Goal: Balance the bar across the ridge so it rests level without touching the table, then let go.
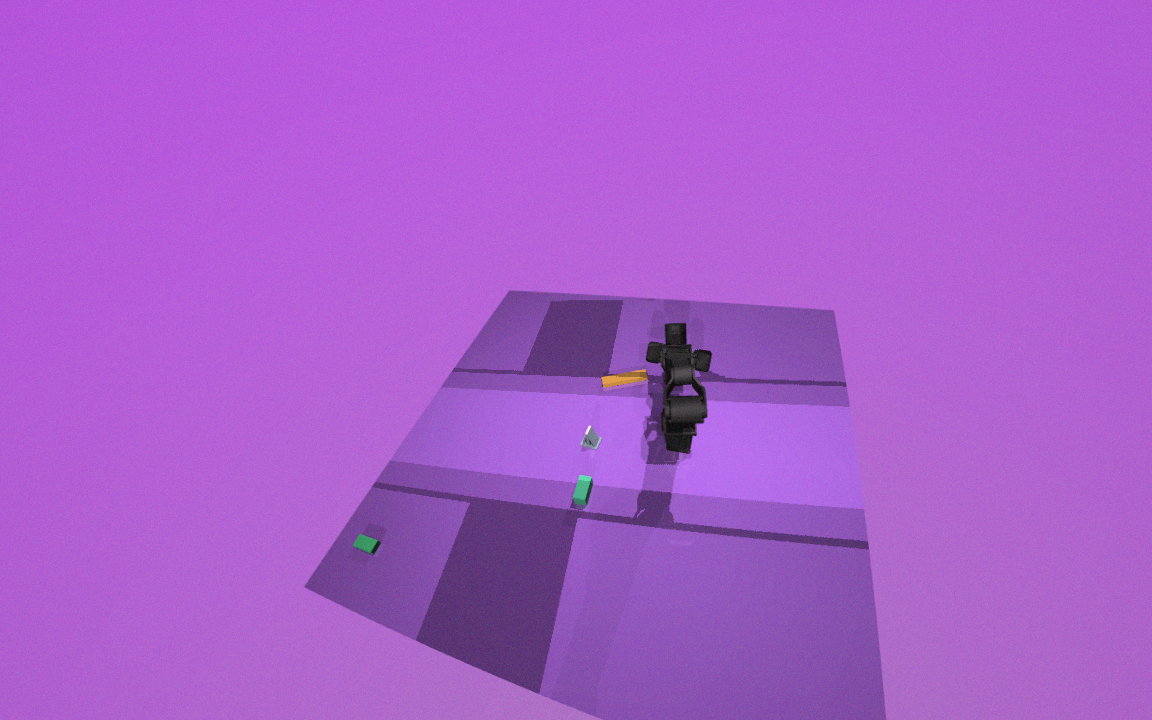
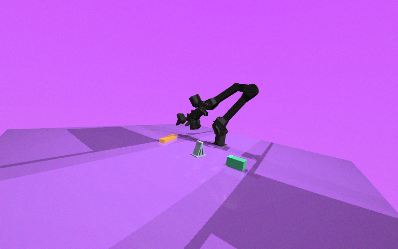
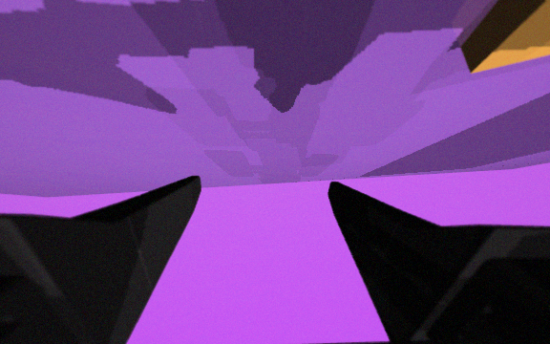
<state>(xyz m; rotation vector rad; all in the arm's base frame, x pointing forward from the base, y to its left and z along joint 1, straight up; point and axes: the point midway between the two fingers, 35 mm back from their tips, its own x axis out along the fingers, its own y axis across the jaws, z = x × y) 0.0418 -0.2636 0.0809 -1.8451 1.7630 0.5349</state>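
My gripper tip is 160 mm short of the bar, 90 mm to the right of it and 50 mm above it. The rest, counted from my gripper tip: green block 500 mm to the left, 170 mm ahead, 40 mm below.
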